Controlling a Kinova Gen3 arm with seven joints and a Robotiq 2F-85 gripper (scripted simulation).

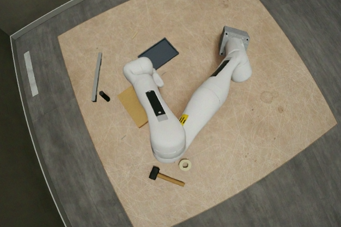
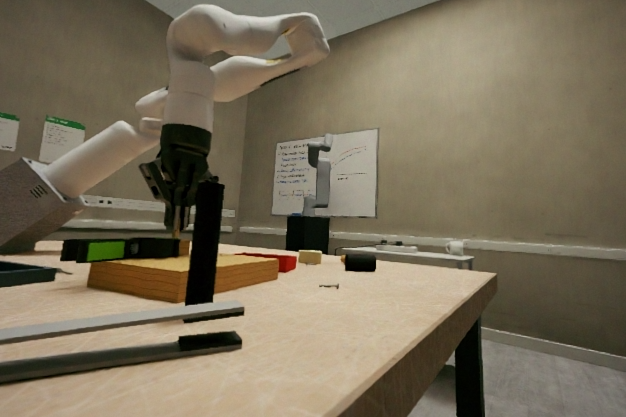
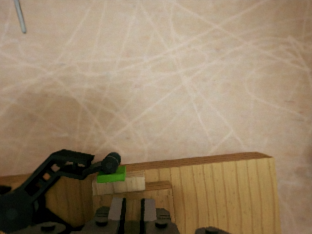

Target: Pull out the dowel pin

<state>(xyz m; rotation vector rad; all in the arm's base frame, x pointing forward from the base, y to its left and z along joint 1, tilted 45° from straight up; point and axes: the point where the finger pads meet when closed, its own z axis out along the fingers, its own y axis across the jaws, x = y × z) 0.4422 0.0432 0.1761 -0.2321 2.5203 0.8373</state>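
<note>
My gripper is now 2 cm above the dowel pin. From my hand the other things lie so: wooden bench board 6 cm below, 5 cm ahead, 2 cm to the left; small wooden block 5 cm below; red block 19 cm to the left, 8 cm below, 5 cm behind.
</note>
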